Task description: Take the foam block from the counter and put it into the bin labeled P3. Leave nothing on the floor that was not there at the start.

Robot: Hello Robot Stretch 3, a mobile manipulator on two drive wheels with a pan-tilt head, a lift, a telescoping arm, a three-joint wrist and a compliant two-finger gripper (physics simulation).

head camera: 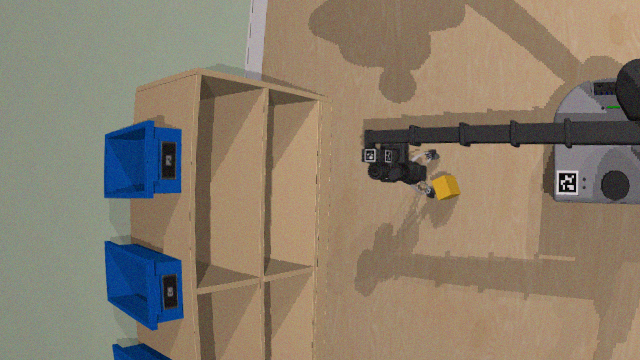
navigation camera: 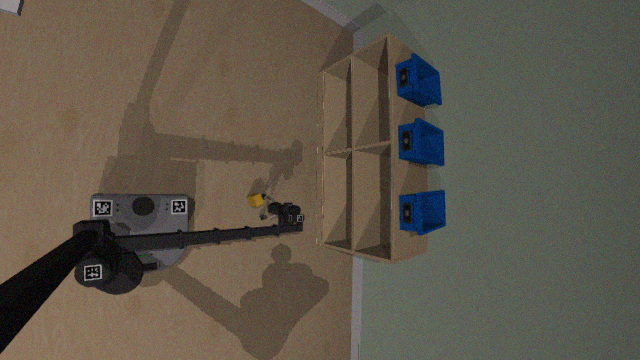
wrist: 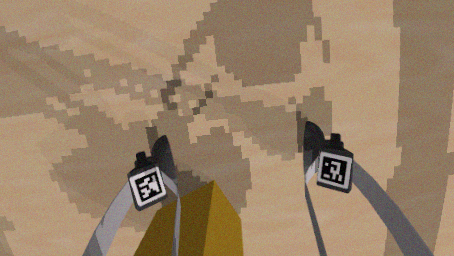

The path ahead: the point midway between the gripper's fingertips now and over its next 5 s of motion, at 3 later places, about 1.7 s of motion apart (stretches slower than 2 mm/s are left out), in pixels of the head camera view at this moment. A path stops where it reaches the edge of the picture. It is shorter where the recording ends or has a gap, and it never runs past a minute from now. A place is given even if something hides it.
My gripper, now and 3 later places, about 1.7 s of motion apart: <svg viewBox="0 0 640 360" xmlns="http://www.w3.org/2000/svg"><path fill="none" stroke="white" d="M435 174L421 173L434 180L447 186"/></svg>
